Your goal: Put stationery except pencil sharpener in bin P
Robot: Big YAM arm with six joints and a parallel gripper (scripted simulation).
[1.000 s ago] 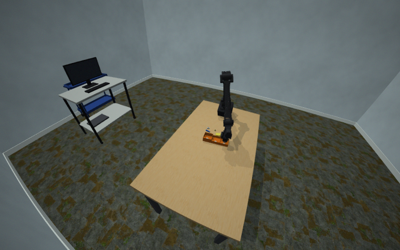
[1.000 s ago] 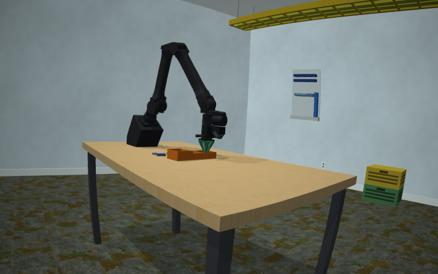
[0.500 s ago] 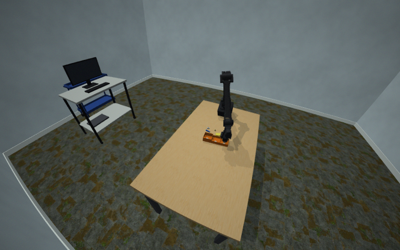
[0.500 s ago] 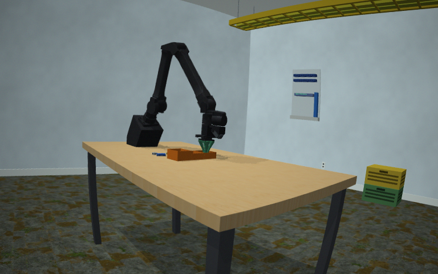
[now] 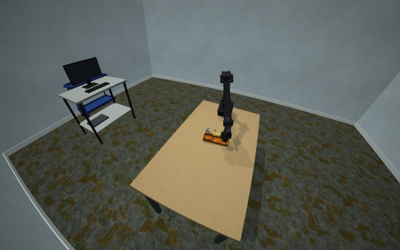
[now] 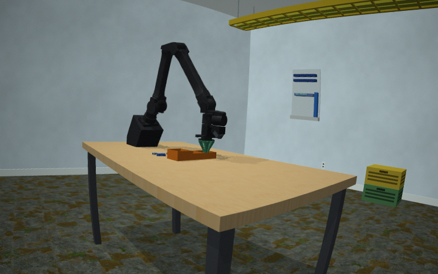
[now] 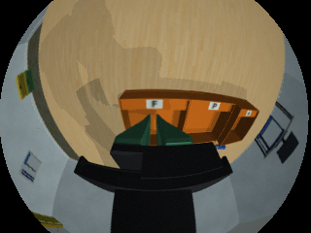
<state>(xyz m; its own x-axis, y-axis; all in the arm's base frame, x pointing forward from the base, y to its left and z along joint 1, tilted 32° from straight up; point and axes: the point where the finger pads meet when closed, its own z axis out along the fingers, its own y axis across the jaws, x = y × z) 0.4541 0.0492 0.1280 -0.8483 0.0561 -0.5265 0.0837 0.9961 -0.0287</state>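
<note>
The yellow pad is 11 cm behind my hand, 7 cm to the right of it and 2 cm below it. Also, from my hand: white dotted tile (12 cm behind, 2 cm below, 1 cm to the right); orange stick (14 cm to the right, 9 cm behind, 2 cm below); orange bin (8 cm to the right, 1 cm behind).
</note>
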